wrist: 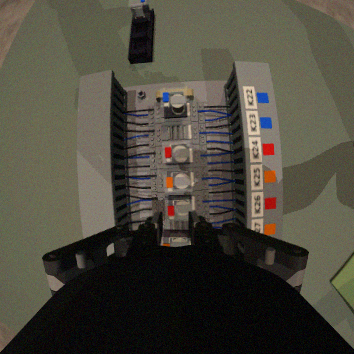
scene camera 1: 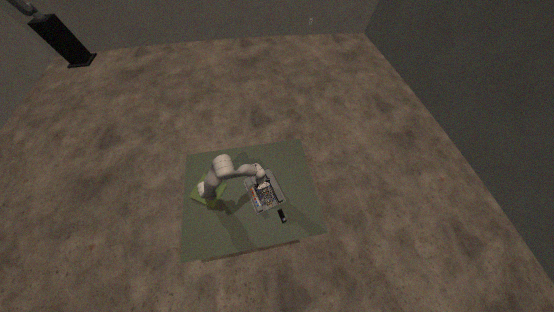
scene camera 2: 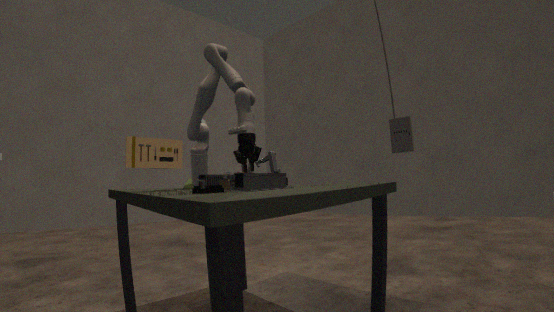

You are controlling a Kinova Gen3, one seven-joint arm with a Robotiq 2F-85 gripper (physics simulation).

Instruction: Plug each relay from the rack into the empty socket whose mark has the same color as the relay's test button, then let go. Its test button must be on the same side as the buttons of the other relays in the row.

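Places are measured from the arm's base along level axes (x ahead, y left, z up), in metres.
Pixels of known places: gripper, fingertip midpoint: (wrist: 175, 220) (scene camera 2: 248, 172).
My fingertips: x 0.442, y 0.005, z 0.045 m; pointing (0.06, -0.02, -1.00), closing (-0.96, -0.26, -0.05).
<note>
Ahead of a thing's pixels: the offset from my fingertips to its top centre. "*": to the spot under its first point. Level surfaces: height alone.
My gripper (wrist: 175, 220) (scene camera 2: 247, 170) is shut on a relay @(dz +0.028, dx -0.006, dy +0.020 m) (wrist: 178, 240) with an orange test button at its left, at the near end of the socket row by the orange K27 mark @(dz -0.004, dx -0.102, dy -0.013 m) (wrist: 270, 229). Slots show just beyond it; whether it is fully seated is hidden. Plugged relays stand at K22 (blue button) @(dz +0.002, dx +0.033, dy -0.121 m) (wrist: 176, 104), K24 (red) @(dz +0.002, dx +0.016, dy -0.066 m) (wrist: 180, 154), K25 (orange) @(dz +0.003, dx +0.008, dy -0.039 m) (wrist: 181, 181) and K26 (red) @(dz +0.002, dx -0.001, dy -0.012 m) (wrist: 182, 207), all buttons left. The K23 socket (wrist: 176, 132), marked blue (wrist: 266, 123), is empty. The black rack @(dz -0.044, dx +0.124, dy -0.250 m) (wrist: 141, 46) (scene camera 1: 281, 214) holds a blue-button relay @(* dz -0.030, dx +0.126, dy -0.272 m) (wrist: 140, 9) at its far end.
Grey wire ducts @(dz -0.004, dx +0.089, dy +0.005 m) (wrist: 96, 150) @(* dz -0.004, dx -0.046, dy -0.178 m) (wrist: 254, 72) flank the row, with black and blue wires between. A grey device (scene camera 2: 272, 162) stands behind the panel in scene camera 2. A green plate (wrist: 346, 282) lies under the arm's base. The table @(dz -0.067 m) (scene camera 1: 225, 245) has a green top.
</note>
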